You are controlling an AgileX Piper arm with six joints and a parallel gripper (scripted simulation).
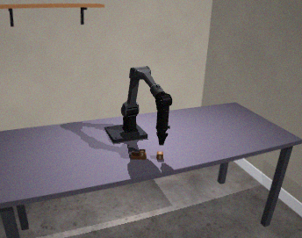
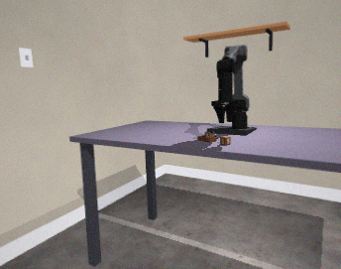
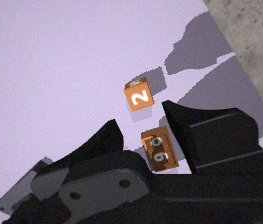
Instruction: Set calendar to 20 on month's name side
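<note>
My hand is 100 mm to the left of the brown tray, 90 mm above it and 40 mm past it.
</note>
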